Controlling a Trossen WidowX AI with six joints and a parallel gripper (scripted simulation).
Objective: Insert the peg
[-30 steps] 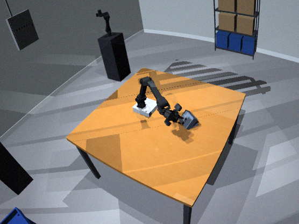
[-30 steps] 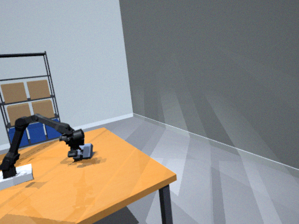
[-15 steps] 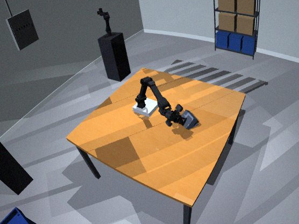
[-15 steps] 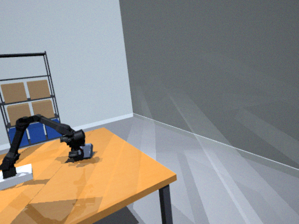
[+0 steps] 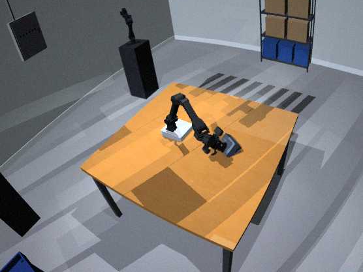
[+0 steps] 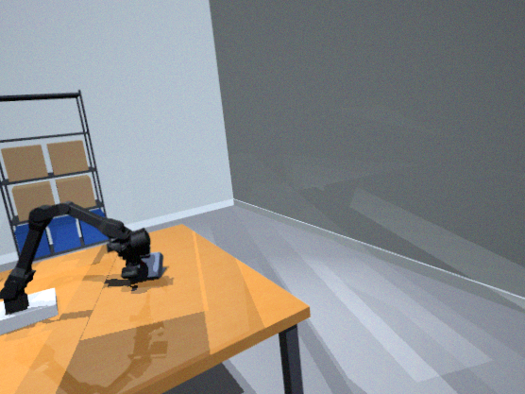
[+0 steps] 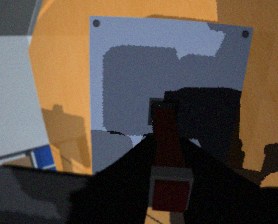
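My gripper tip is 5 cm to the right of the sloped panel, 5 cm above it and 3 cm short of it. Round my gripper tip: red peg 1 cm to the right, 1 cm behind, 1 cm above.
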